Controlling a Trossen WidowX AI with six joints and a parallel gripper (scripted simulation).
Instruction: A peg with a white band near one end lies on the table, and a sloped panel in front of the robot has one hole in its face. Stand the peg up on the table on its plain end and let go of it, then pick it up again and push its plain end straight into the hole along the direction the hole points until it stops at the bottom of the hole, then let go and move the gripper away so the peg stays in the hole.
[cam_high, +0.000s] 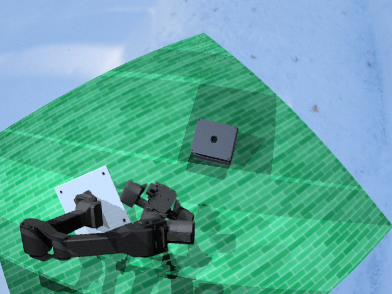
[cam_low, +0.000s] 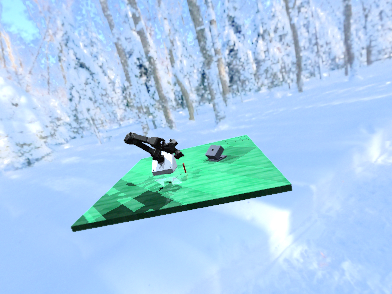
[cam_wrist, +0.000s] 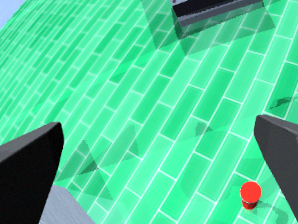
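Right now my gripper tip is 4 cm to the left of the red peg and 10 cm above it. Round my gripper tip: grey sloped panel: 26 cm ahead, 12 cm to the left, 9 cm below.
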